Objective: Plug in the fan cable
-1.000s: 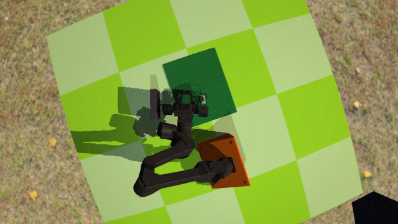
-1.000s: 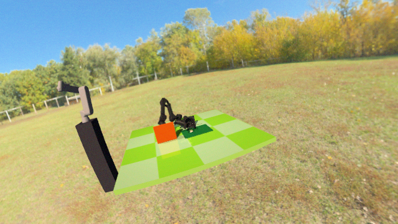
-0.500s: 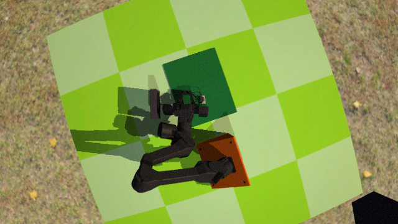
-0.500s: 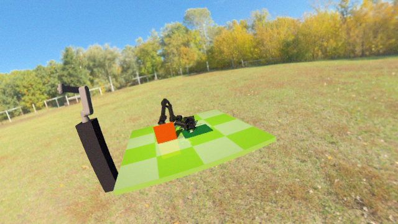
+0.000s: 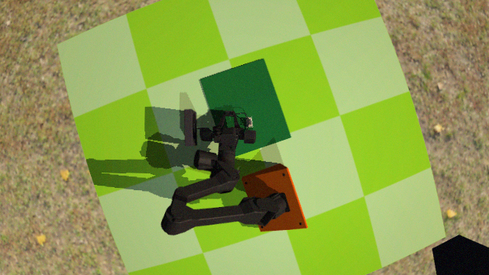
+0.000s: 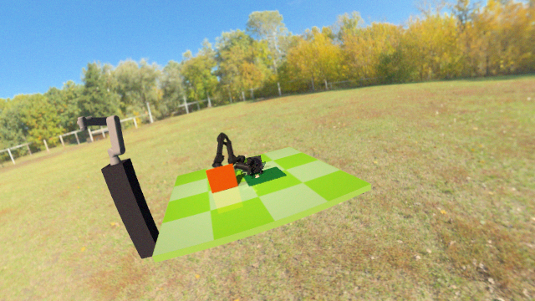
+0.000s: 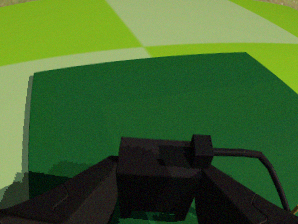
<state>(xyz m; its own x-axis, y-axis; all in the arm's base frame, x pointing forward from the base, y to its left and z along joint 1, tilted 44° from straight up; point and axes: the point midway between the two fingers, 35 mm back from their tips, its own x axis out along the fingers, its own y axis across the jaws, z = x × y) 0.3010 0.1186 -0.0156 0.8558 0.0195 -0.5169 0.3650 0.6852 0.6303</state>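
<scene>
The black fan plug is 1 cm below my gripper tip. Round my gripper tip: black fan: 13 cm to the left, 2 cm above, 1 cm behind; then light-coloured header: 6 cm to the right, 5 cm behind, 3 cm below; then board: 6 cm to the right, 5 cm below.
</scene>
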